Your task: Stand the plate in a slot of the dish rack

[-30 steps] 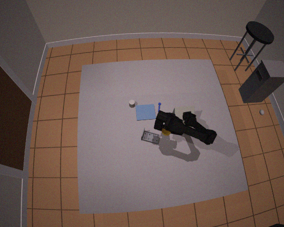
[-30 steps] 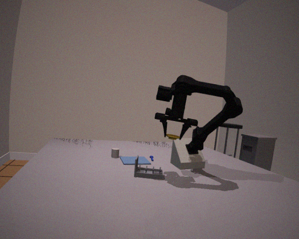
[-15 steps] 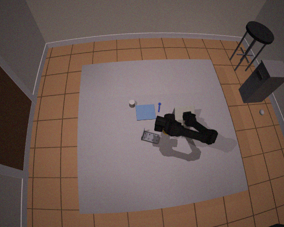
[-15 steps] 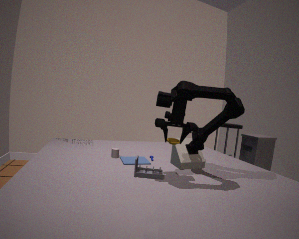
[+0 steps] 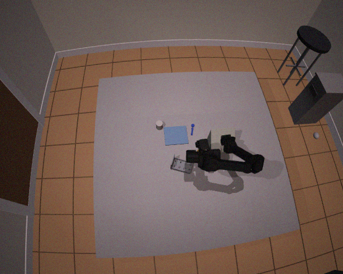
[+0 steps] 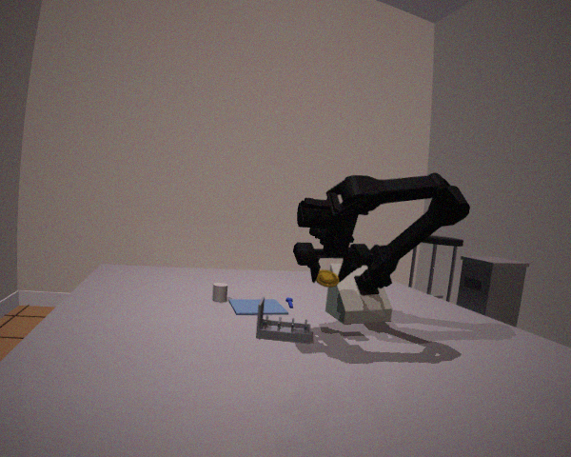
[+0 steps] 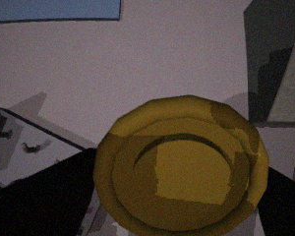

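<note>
The grey dish rack is 110 mm ahead of my gripper tip, 100 mm below it and 20 mm to the left of it. Round my gripper tip: blue mat (200 mm to the right, 120 mm below, 110 mm ahead); blue spoon (230 mm to the right, 120 mm below, 10 mm behind); yellow plate (10 mm above).
</note>
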